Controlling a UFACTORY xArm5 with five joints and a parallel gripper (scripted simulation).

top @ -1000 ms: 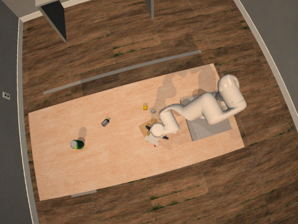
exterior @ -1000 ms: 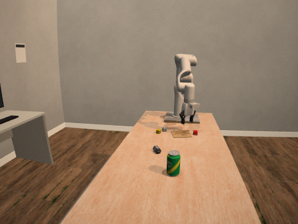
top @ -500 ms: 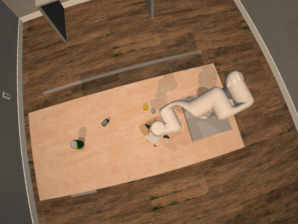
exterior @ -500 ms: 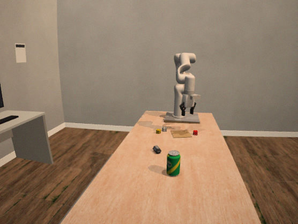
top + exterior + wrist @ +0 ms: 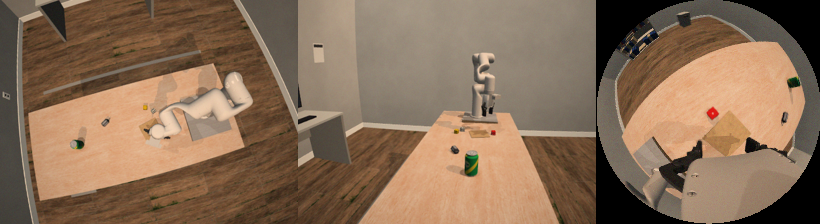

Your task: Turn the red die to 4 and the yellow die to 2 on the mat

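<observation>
Now: the red die 140 mm below my hand, 60 mm to the left of it and 10 mm ahead of it. Also, from my hand: brown mat: 160 mm below, 50 mm to the right, 30 mm ahead; then yellow die: 220 mm to the right, 140 mm below, 60 mm ahead; then white die: 190 mm to the right, 140 mm below.
</observation>
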